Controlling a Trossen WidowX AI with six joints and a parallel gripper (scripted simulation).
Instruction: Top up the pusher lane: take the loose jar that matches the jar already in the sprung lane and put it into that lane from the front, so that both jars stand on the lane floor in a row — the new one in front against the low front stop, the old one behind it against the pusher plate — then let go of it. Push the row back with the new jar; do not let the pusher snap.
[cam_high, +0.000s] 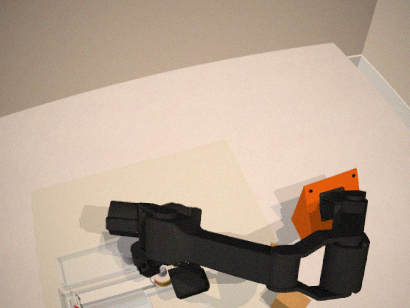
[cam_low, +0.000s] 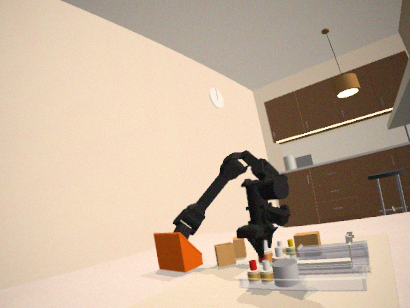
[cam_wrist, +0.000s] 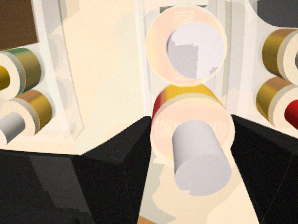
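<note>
My gripper tip is 9 cm short of the grey cylinder, 7 cm to the left of it and 2 cm above it. From my gripper tip the other things lie so: red mark (22 cm ahead, 6 cm to the left, 2 cm above).
</note>
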